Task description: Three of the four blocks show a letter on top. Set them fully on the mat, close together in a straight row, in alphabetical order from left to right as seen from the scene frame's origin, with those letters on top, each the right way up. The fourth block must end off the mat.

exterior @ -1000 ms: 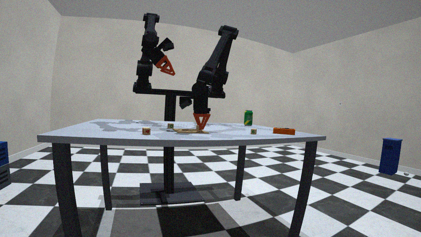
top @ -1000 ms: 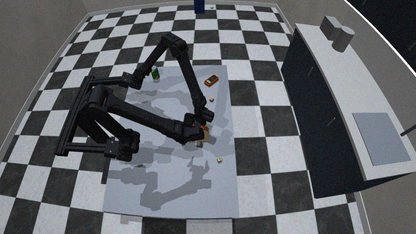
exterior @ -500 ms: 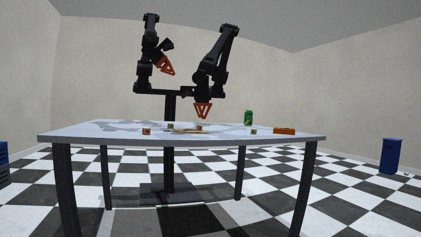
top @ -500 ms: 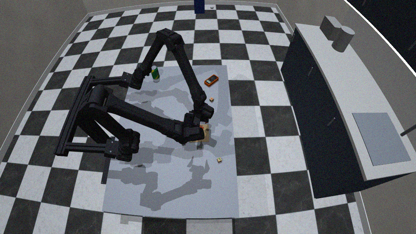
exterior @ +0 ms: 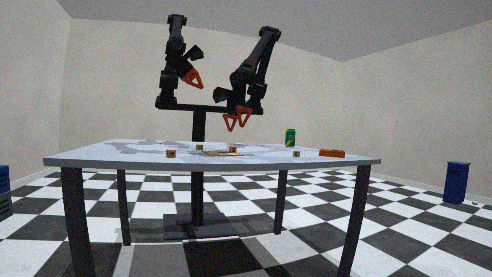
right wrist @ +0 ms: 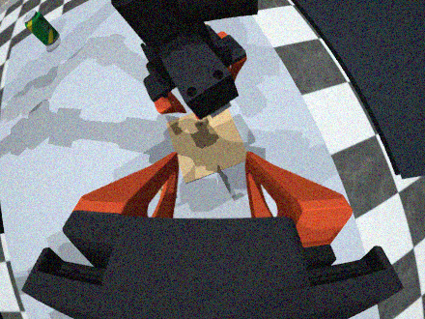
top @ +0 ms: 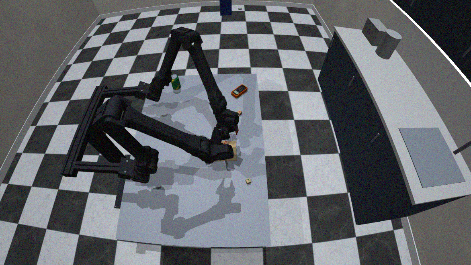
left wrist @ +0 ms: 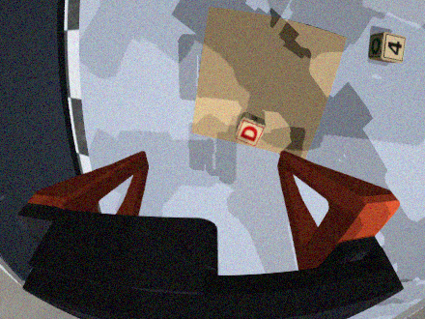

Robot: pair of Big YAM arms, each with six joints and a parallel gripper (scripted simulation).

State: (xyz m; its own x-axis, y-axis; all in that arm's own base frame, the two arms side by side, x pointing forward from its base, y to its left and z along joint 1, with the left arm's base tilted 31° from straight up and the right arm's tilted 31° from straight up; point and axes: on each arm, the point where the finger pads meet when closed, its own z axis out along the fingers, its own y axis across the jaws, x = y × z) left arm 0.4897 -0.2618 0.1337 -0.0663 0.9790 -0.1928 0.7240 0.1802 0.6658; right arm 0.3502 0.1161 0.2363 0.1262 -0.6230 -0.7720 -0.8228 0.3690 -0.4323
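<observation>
The tan mat lies 2 cm ahead of my right hand, 10 cm to the left of it and 26 cm below it.
</observation>
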